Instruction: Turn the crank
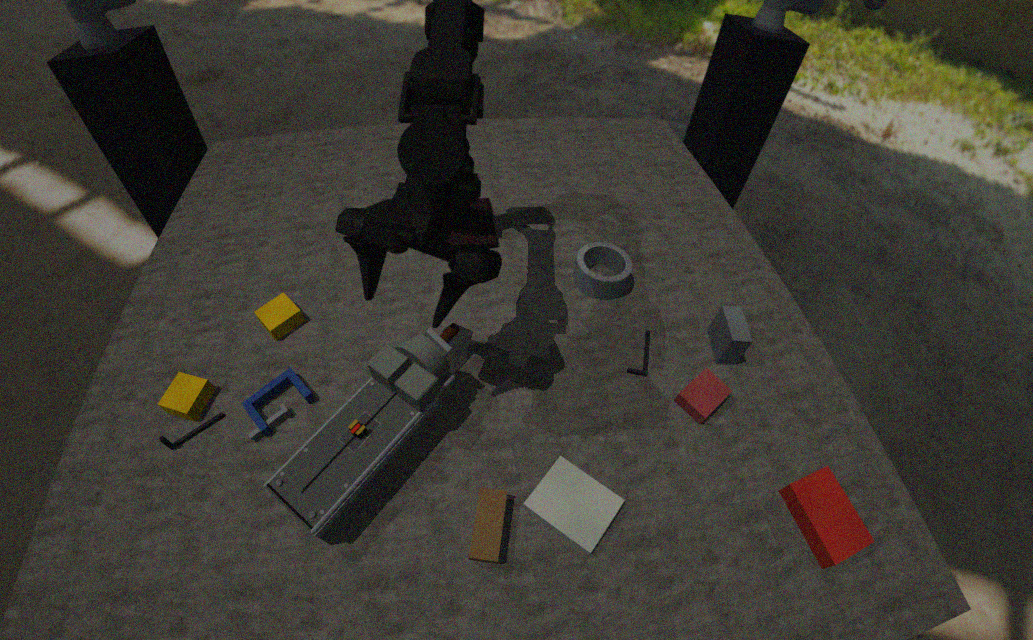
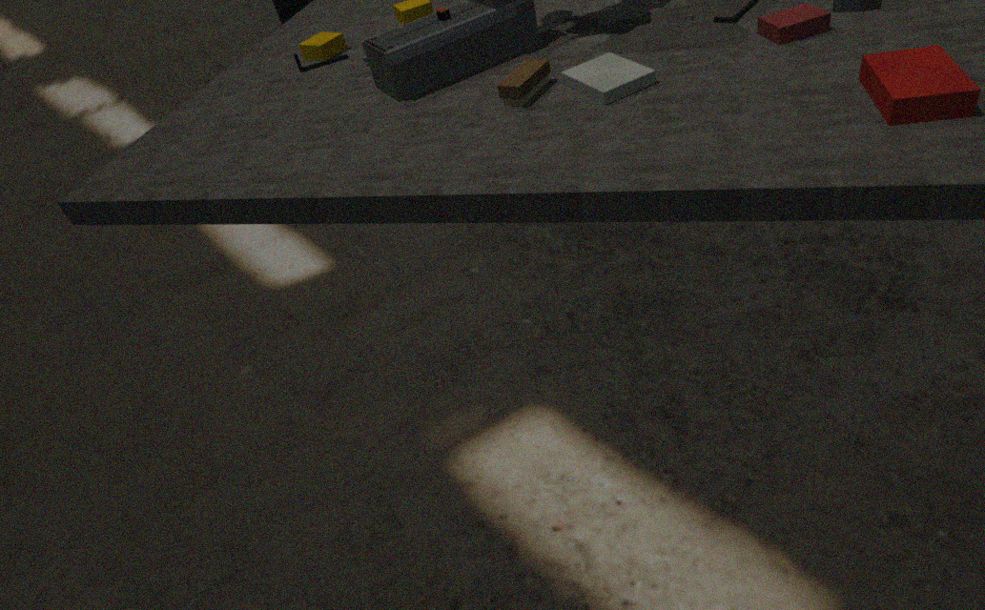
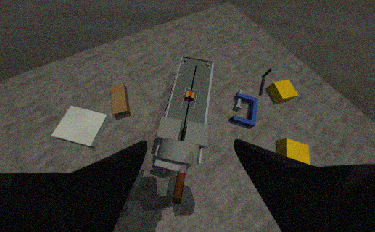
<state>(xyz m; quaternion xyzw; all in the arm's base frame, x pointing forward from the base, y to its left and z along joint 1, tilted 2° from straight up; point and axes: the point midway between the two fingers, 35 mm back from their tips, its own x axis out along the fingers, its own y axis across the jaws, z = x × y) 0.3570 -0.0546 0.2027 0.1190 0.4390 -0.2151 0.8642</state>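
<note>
The brown crank handle lies 12 cm below my gripper tip, 5 cm behind it and 4 cm to the left of it. From my gripper tip the other things lie so: white plate: 20 cm to the left, 19 cm ahead, 17 cm below; red pointer: 10 cm below, 10 cm ahead, 7 cm to the right; brown block: 21 cm ahead, 17 cm below, 9 cm to the left.
</note>
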